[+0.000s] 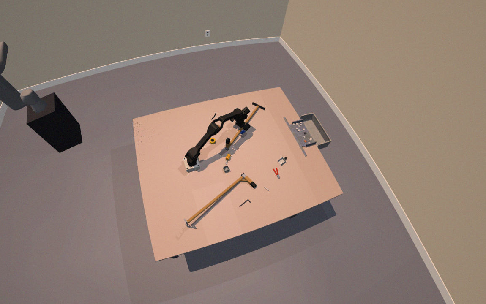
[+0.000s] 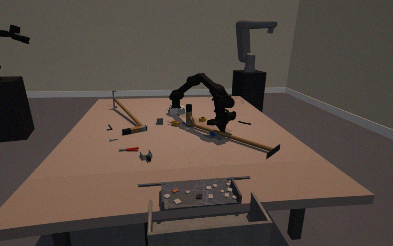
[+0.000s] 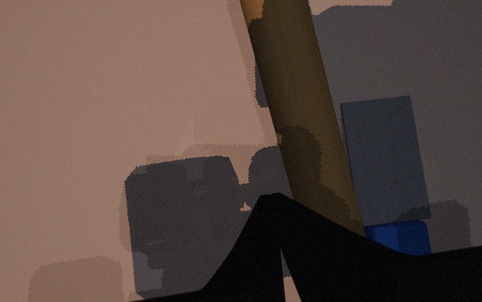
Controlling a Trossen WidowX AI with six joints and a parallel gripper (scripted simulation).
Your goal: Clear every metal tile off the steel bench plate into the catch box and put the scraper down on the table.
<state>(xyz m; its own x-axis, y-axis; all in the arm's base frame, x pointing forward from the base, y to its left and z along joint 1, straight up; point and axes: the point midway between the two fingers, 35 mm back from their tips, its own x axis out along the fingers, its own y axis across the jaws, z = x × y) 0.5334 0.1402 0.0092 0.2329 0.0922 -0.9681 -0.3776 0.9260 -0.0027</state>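
The blue-handled putty knife is 5 cm to the right of my gripper tip and 1 cm ahead of it. Also, from my gripper tip: yellow tape roll (29 cm behind, 2 cm to the right); wood block (21 cm behind, 8 cm to the left); long scraper (5 cm above, 3 cm ahead, 1 cm to the right).
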